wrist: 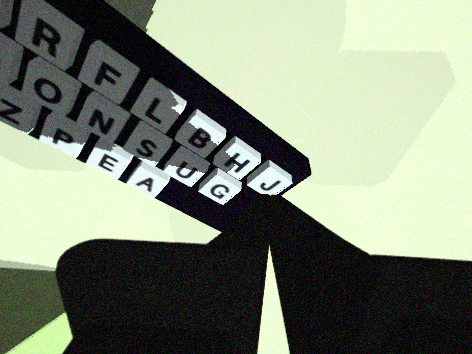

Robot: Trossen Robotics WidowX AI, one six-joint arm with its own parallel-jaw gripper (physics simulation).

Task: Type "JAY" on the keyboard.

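Places are measured from the arm's base along level axes (x ahead, y left, z up), in centimetres.
Pixels of known places: gripper, fingertip midpoint: [268, 204].
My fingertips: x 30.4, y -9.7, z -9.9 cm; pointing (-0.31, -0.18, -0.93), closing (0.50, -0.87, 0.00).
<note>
Behind a point stands the place of what it marks.
The black keyboard [192, 212] @(y -8.0, x 25.6, z -11.9 cm) runs diagonally from the upper left to the centre of the wrist view, with light keys carrying black letters. The J key [270, 181] @(y -9.9, x 30.4, z -11.3 cm) is at its right end, brightly lit and showing almost whole. The A key [146, 182] @(y -5.1, x 27.0, z -11.3 cm) is in the lower row, to the left. A key marked Y does not show. My black gripper [268, 204] @(y -9.7, x 30.4, z -9.9 cm) is shut with nothing between the fingers. Its tips appear right at the lower edge of the J key and overlap the keyboard's dark edge; whether they touch it I cannot tell.
The H key [237, 159] @(y -8.0, x 30.6, z -11.3 cm) and G key [220, 189] @(y -8.2, x 28.6, z -11.3 cm) lie close beside the J key. The U key [186, 171] @(y -6.4, x 28.8, z -11.3 cm) and B key [200, 135] @(y -6.1, x 30.9, z -11.3 cm) are further left. A pale surface [400, 215] @(y -18.8, x 31.0, z -13.1 cm) with soft shadows lies around the keyboard. A dark area shows at the lower left.
</note>
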